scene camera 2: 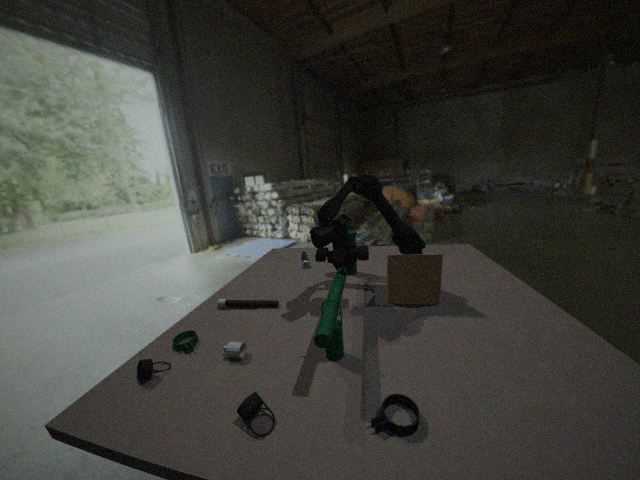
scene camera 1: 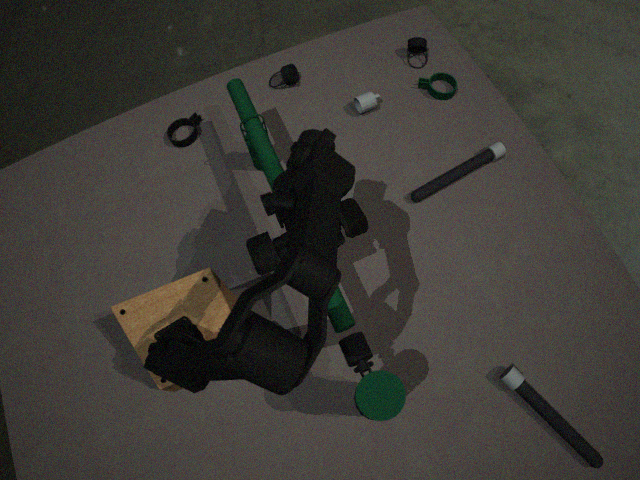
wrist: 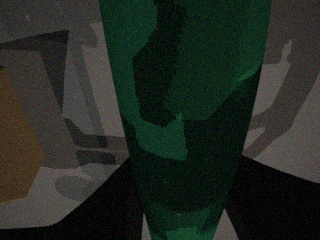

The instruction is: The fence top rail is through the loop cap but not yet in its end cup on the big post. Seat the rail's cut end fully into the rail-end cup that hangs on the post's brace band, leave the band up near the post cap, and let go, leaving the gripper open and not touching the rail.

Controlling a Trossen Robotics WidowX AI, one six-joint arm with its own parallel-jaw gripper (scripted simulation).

Scene:
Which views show my gripper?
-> Scene camera 2, scene camera 1 and the wrist view: all of them.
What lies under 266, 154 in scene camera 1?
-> A green top rail.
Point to a green top rail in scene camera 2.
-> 323, 338

